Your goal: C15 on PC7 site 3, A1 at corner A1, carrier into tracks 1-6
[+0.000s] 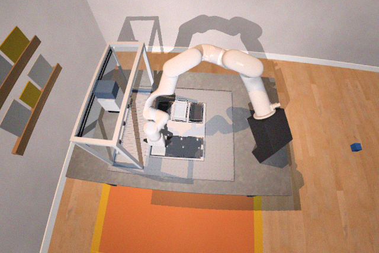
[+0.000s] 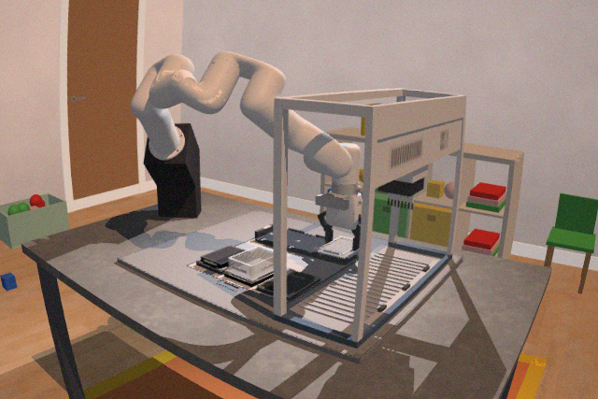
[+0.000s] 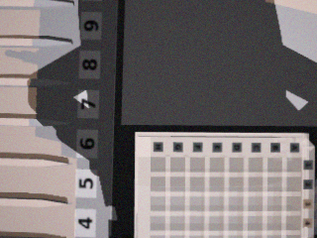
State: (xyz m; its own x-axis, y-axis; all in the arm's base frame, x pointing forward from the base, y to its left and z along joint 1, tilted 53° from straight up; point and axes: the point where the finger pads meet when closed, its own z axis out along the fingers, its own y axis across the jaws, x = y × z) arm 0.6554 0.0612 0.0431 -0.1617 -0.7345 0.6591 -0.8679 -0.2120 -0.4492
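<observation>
My hand is 11 cm past the dark plate carrier PC7, 2 cm to the right of it and 2 cm above it. The rest, counted from my hand: dark plate C16: 27 cm behind, 20 cm to the right, 2 cm below; then white deep-well block: 23 cm to the right, 16 cm behind; then pale 96-well plate: 1 cm below.
</observation>
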